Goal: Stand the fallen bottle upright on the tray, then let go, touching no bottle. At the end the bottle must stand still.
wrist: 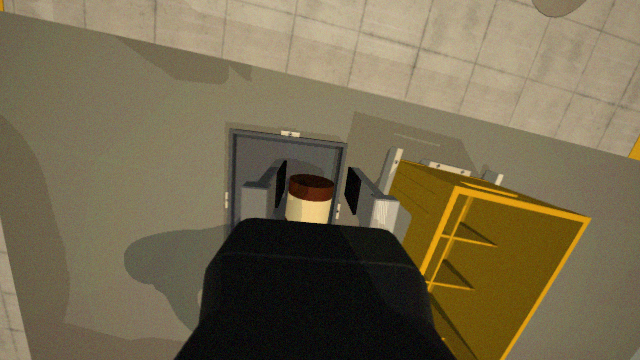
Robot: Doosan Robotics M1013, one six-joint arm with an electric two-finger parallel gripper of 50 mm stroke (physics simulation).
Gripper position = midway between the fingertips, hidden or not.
In view: the gripper [316, 178] and a brown bottle [309, 197].
